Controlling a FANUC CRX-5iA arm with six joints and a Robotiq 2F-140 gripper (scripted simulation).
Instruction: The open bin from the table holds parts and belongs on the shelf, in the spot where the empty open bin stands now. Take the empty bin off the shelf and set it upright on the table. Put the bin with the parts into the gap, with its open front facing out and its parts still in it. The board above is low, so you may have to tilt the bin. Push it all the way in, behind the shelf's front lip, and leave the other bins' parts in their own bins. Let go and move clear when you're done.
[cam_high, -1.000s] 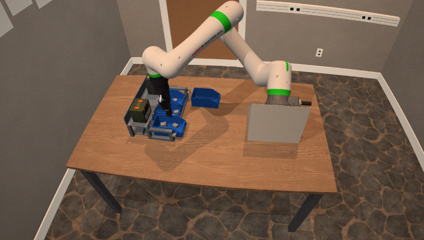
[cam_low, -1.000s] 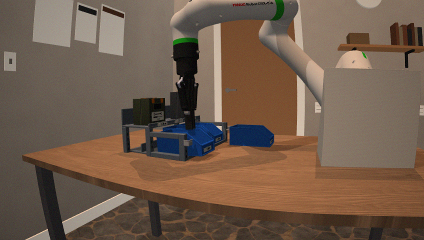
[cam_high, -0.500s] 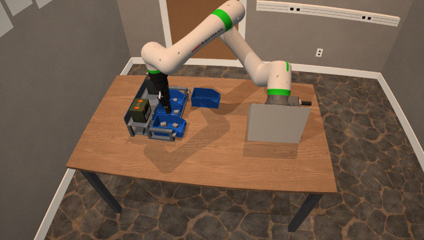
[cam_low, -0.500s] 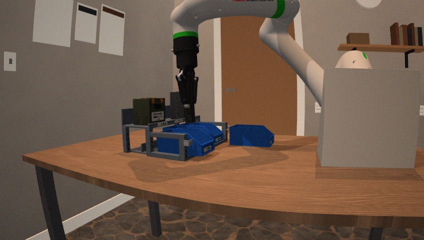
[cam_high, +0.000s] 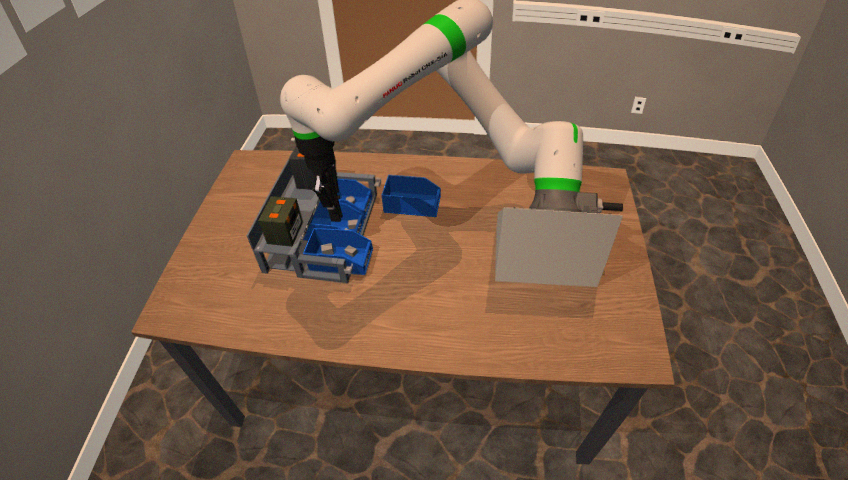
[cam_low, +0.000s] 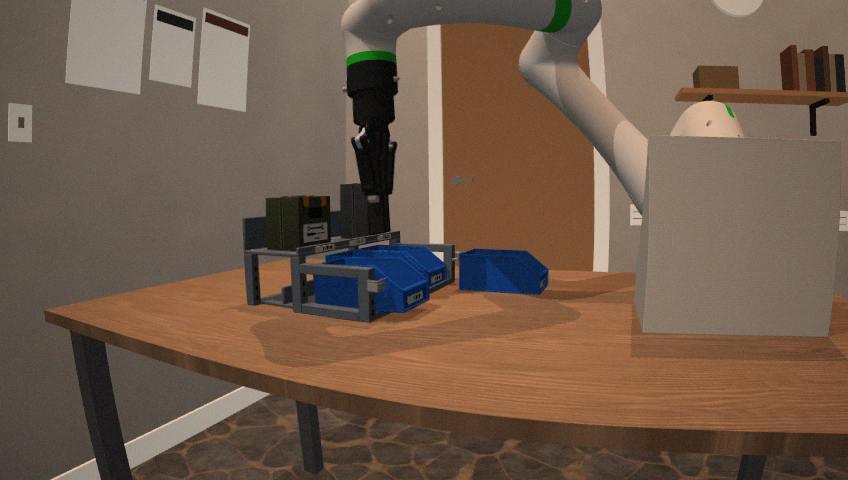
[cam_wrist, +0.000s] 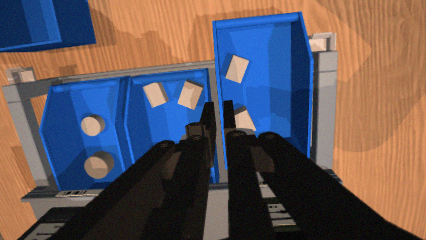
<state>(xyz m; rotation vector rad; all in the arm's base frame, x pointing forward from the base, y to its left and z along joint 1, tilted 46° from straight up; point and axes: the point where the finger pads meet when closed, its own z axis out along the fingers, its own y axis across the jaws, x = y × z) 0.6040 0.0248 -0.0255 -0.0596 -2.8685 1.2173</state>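
The tan part lies 3 cm behind my hand, 2 cm to the left of it and 14 cm below it. The rest, counted from my hand: black box (14 cm ahead, 19 cm to the right); then grey shelf (8 cm ahead, 7 cm to the right, 10 cm below).
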